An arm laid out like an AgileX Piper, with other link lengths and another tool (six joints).
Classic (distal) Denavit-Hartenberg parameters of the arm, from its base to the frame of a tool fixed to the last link. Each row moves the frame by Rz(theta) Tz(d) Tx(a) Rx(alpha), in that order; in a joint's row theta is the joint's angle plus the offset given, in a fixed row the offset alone. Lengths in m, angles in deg.
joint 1: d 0.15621  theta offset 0  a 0  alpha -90
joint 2: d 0  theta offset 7.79  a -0.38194  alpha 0
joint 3: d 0  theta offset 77.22  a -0.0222  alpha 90
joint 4: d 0.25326  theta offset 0  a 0  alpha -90
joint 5: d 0  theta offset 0  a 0  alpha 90
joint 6: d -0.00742  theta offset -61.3  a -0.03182  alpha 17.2
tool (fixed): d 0.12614  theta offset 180  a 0  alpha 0
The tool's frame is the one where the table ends.
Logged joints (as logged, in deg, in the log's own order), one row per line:
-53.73 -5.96 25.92 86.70 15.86 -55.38
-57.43 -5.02 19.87 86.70 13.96 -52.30
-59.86 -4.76 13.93 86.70 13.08 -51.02
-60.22 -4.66 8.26 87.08 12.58 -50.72
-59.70 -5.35 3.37 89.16 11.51 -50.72
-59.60 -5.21 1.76 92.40 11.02 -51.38
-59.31 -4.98 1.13 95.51 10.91 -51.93
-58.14 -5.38 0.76 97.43 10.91 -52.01
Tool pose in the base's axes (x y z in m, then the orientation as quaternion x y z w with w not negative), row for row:
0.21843 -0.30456 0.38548 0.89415 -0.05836 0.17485 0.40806
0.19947 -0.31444 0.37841 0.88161 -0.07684 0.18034 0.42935
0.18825 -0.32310 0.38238 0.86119 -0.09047 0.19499 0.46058
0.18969 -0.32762 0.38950 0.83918 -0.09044 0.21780 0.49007
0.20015 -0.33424 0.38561 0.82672 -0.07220 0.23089 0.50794
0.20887 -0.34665 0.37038 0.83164 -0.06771 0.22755 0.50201
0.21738 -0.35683 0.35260 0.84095 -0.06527 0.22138 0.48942
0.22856 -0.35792 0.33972 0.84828 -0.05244 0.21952 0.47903
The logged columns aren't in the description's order. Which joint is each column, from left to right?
Columns, left to right: joint 1, joint 4, joint 5, joint 2, joint 6, joint 3.
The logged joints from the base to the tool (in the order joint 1, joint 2, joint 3, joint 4, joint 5, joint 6), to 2 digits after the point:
-53.73 86.70 -55.38 -5.96 25.92 15.86
-57.43 86.70 -52.30 -5.02 19.87 13.96
-59.86 86.70 -51.02 -4.76 13.93 13.08
-60.22 87.08 -50.72 -4.66 8.26 12.58
-59.70 89.16 -50.72 -5.35 3.37 11.51
-59.60 92.40 -51.38 -5.21 1.76 11.02
-59.31 95.51 -51.93 -4.98 1.13 10.91
-58.14 97.43 -52.01 -5.38 0.76 10.91

